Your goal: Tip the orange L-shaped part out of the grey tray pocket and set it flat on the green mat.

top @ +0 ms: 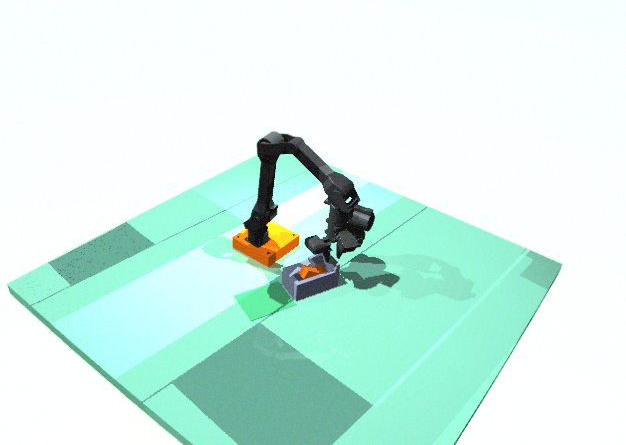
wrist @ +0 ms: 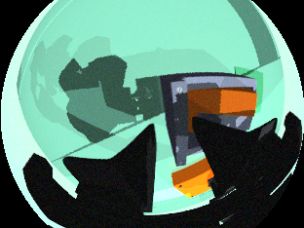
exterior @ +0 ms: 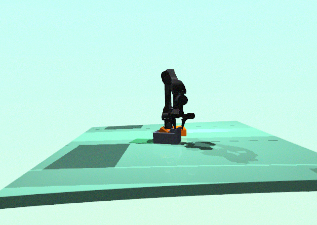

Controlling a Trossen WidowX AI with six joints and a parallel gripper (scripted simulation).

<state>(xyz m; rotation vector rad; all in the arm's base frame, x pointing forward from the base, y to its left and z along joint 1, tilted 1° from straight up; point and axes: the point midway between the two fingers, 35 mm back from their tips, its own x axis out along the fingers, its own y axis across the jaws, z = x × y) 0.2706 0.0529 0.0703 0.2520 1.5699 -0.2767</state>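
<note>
Right now the orange L-shaped part is 50 mm to the right of my gripper tip, 30 mm below it and 20 mm behind it. The rest, counted from my gripper tip: green mat 210 mm to the right, 90 mm below, 80 mm behind.
</note>
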